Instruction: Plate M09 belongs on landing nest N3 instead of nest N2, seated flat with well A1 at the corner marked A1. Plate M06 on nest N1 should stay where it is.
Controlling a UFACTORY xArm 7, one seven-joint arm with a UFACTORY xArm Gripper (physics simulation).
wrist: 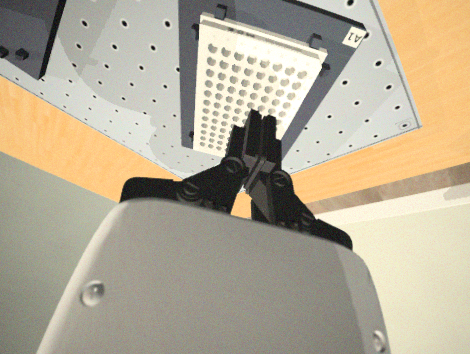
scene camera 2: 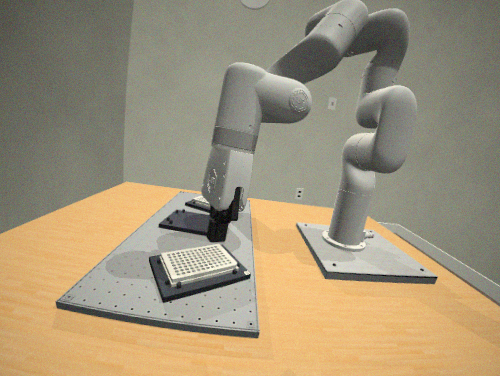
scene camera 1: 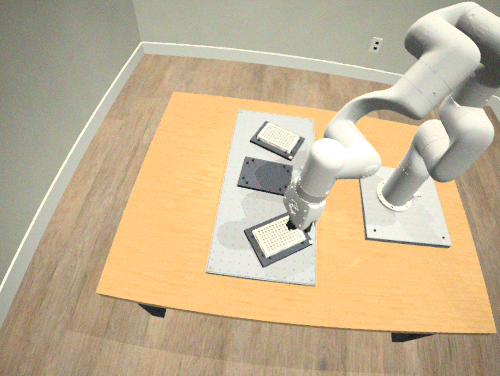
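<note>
A white well plate, taken as M09 (scene camera 1: pixel 278 237) (scene camera 2: pixel 199 261) (wrist: pixel 252 75), lies on the near dark nest N3 (scene camera 1: pixel 255 245) (scene camera 2: pixel 207 284) (wrist: pixel 187 90), between its corner pegs, and looks flat. The nest's white A1 label (scene camera 1: pixel 310 242) (scene camera 2: pixel 247 273) (wrist: pixel 353 36) is beside one plate corner; well A1 cannot be made out. The middle nest N2 (scene camera 1: pixel 265 175) (scene camera 2: pixel 187 222) holds no plate. Plate M06 (scene camera 1: pixel 278 137) (scene camera 2: pixel 202 200) lies on far nest N1 (scene camera 1: pixel 272 150); the arm partly hides it in scene camera 2. My gripper (scene camera 1: pixel 291 226) (scene camera 2: pixel 216 239) (wrist: pixel 255 129) is shut, empty, above the near plate's edge.
The nests stand on a grey perforated board (scene camera 1: pixel 227 260) (scene camera 2: pixel 100 300) (wrist: pixel 150 80) on a wooden table (scene camera 1: pixel 165 210) (scene camera 2: pixel 320 325). The arm's grey base plate (scene camera 1: pixel 400 232) (scene camera 2: pixel 385 270) is to the right. The wrist leans close over the near nest and beside the middle nest.
</note>
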